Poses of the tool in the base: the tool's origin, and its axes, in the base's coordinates. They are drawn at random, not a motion.
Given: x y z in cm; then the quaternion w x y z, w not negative.
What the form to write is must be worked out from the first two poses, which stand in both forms.
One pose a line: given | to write
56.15 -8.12 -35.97 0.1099 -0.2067 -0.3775 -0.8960 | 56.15 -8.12 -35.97 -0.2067 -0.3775 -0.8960 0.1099
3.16 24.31 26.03 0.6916 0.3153 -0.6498 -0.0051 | 3.16 24.31 26.03 0.3153 -0.6498 -0.0051 0.6916
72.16 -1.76 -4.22 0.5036 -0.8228 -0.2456 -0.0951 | 72.16 -1.76 -4.22 -0.8228 -0.2456 -0.0951 0.5036
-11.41 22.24 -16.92 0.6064 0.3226 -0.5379 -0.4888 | -11.41 22.24 -16.92 0.3226 -0.5379 -0.4888 0.6064
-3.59 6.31 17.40 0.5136 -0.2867 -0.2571 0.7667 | -3.59 6.31 17.40 -0.2867 -0.2571 0.7667 0.5136
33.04 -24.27 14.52 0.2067 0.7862 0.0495 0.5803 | 33.04 -24.27 14.52 0.7862 0.0495 0.5803 0.2067
